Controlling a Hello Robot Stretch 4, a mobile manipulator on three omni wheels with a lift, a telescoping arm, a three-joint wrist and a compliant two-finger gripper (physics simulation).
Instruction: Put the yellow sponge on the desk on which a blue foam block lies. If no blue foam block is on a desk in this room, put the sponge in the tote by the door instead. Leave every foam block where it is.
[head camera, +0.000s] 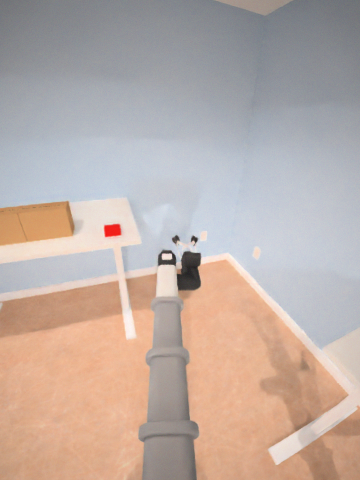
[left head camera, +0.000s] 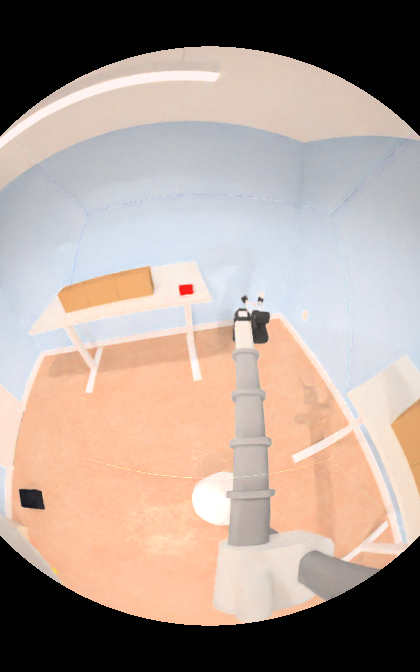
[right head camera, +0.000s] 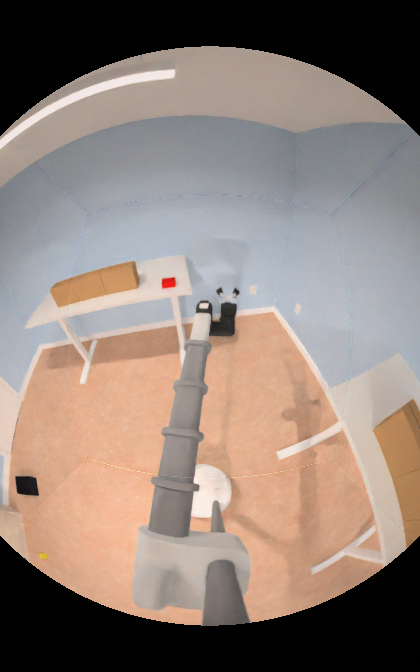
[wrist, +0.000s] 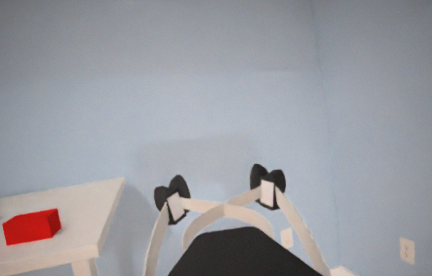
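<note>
My gripper (head camera: 185, 240) (left head camera: 253, 300) (right head camera: 228, 291) (wrist: 219, 184) is open, with its two fingertips apart and wall behind them. It is to the right of a white desk (head camera: 95, 243) (left head camera: 167, 301) (right head camera: 150, 295) (wrist: 80, 205). A red block (head camera: 112, 230) (left head camera: 186, 289) (right head camera: 168, 283) (wrist: 32, 226) lies on that desk near its right end. A small yellow thing, the sponge by its colour, (left head camera: 54, 571) (right head camera: 43, 556) lies on the floor at the lower left. No blue foam block and no tote show.
Brown boxes (head camera: 45, 223) (left head camera: 107, 290) (right head camera: 97, 283) stand on the desk left of the red block. A second white desk (left head camera: 372, 400) (right head camera: 357, 395) with brown boxes (left head camera: 412, 432) (right head camera: 402, 450) stands at the right. A black object (left head camera: 32, 499) (right head camera: 27, 485) is on the floor at the left.
</note>
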